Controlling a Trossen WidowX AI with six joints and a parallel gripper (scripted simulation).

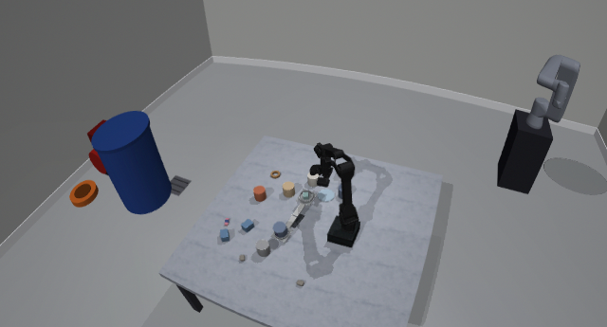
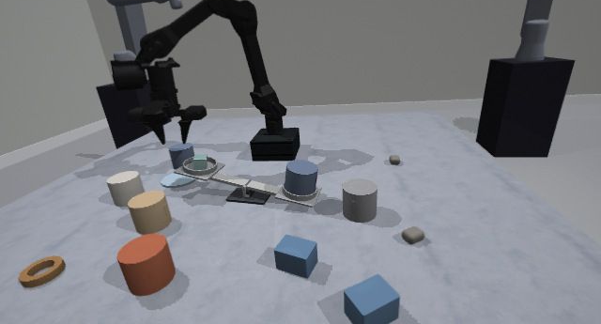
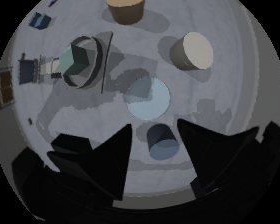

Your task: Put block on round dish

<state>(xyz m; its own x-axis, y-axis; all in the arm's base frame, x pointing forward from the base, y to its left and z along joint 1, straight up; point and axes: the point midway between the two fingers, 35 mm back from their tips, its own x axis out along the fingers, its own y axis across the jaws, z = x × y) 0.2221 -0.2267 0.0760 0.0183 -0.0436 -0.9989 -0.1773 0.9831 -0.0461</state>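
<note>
Right now my gripper tip is 80 mm short of the small pale green block, 110 mm to the right of it and 20 mm above it. Round my gripper tip: cream cylinder: 100 mm ahead, 70 mm to the right, 70 mm below; then pale blue round dish: 10 mm to the right, 110 mm below; then tan cylinder: 210 mm ahead, 70 mm to the left, 70 mm below.
</note>
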